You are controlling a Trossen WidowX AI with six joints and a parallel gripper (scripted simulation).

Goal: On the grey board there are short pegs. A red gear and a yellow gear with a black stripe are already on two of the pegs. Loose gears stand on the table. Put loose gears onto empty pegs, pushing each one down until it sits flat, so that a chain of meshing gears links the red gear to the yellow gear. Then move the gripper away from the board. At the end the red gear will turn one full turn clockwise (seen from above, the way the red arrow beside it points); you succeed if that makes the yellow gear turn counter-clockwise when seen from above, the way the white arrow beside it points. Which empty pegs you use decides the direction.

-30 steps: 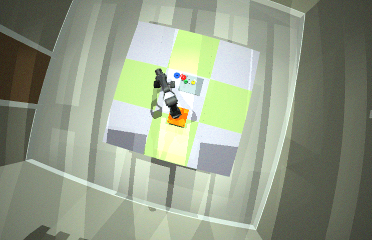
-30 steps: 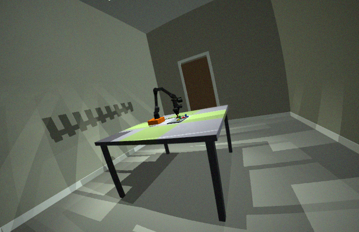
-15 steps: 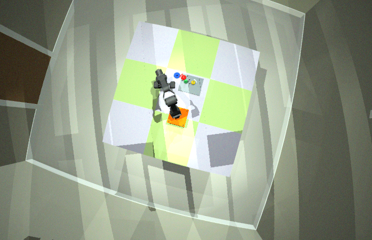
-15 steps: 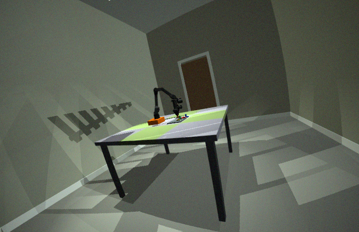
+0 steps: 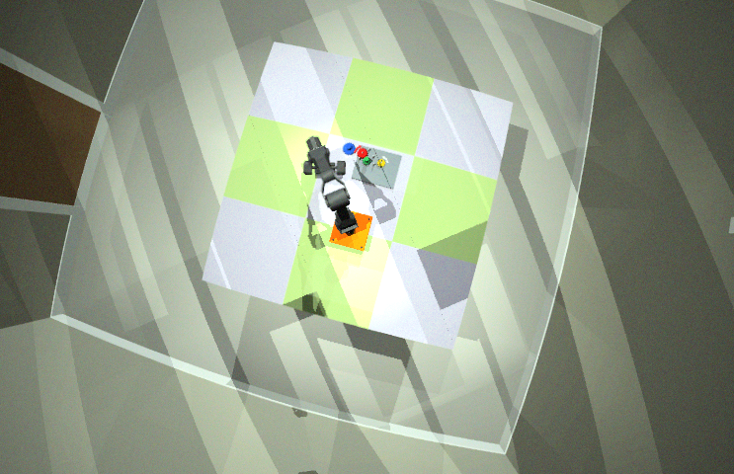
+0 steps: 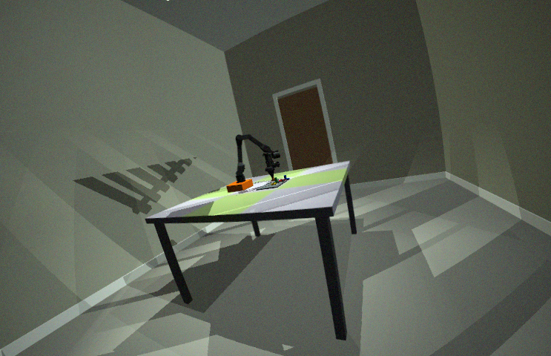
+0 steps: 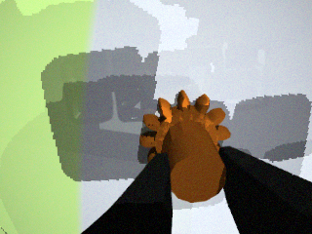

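Right now the green gear is 17 cm to the right of my gripper tip and 10 cm ahead of it. From my gripper tip the other things lie so: red gear 14 cm to the right, 13 cm ahead, 1 cm below; blue gear 14 cm ahead, 8 cm to the right, 1 cm below; orange gear 1 cm below.
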